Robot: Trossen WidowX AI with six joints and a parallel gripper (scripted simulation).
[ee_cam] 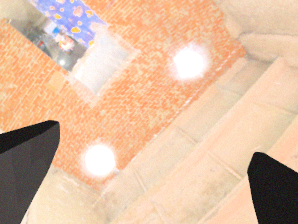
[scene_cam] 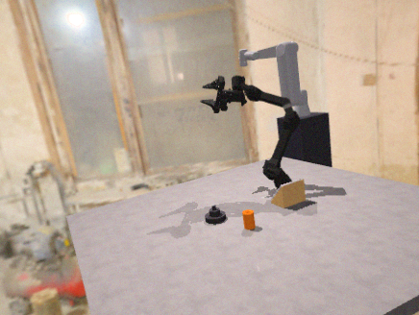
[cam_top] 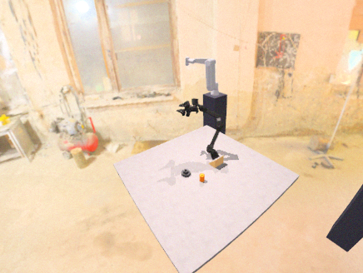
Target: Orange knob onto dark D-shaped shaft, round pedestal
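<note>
My gripper tip is 12 cm short of the orange knob, 51 cm to the right of it and 45 cm above it. The rest, counted from my gripper tip: pedestal (18 cm ahead, 36 cm to the left, 45 cm below).
</note>
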